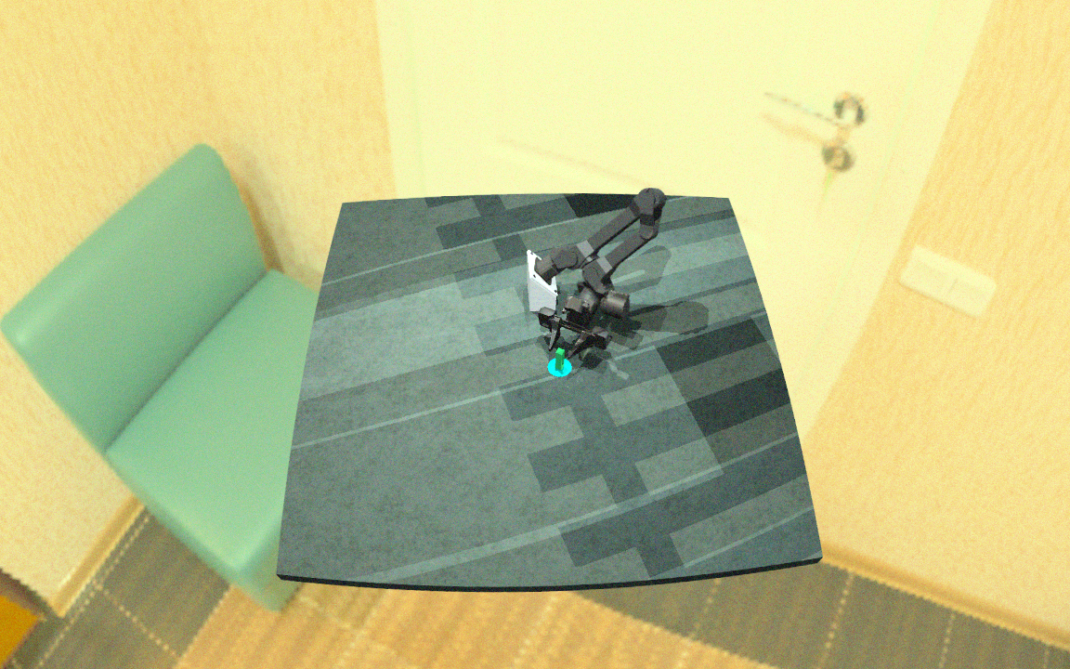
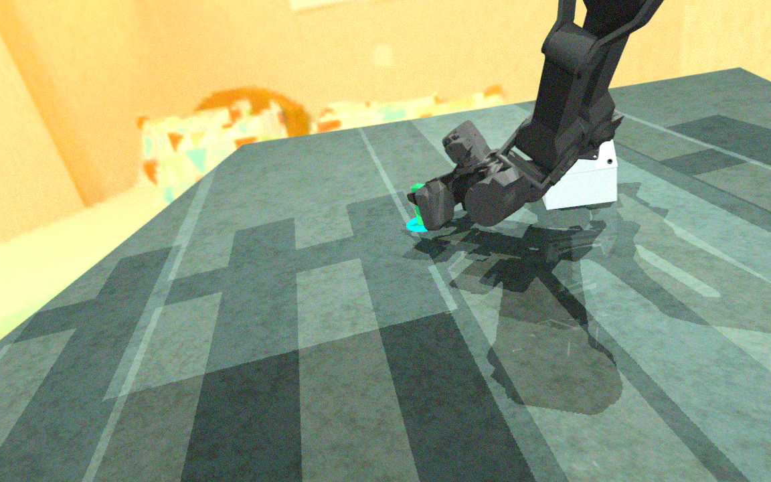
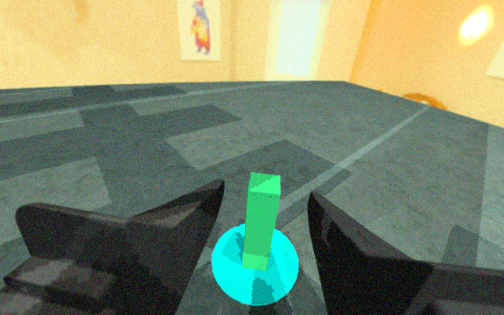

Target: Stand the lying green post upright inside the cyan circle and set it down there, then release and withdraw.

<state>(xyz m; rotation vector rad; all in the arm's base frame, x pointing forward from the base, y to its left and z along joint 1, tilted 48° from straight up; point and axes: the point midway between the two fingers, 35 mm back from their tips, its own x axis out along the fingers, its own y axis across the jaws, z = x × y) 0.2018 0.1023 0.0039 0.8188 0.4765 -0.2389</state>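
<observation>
The green post is 20 mm below my gripper tip. Also, from my gripper tip: cyan circle: 60 mm below.
</observation>
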